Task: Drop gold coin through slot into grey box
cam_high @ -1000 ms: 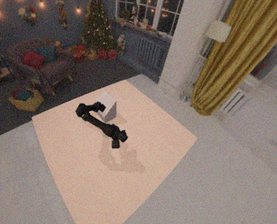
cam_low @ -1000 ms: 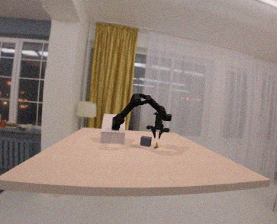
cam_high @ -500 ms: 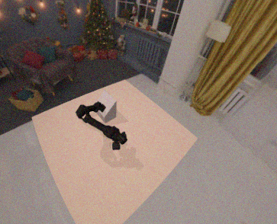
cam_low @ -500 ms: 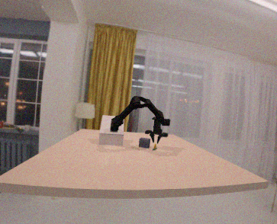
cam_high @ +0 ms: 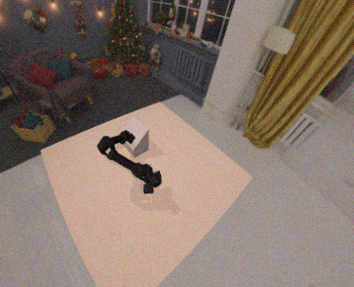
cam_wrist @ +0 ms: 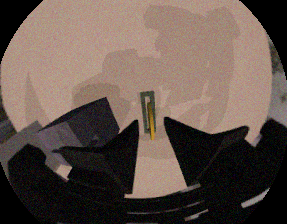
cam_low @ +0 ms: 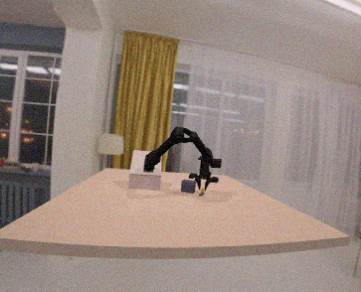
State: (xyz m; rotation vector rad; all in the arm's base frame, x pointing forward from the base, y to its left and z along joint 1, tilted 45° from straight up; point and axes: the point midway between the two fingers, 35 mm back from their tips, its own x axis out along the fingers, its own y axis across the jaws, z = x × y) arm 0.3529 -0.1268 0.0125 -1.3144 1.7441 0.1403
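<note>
Now: gripper tip right at the gold coin.
</note>
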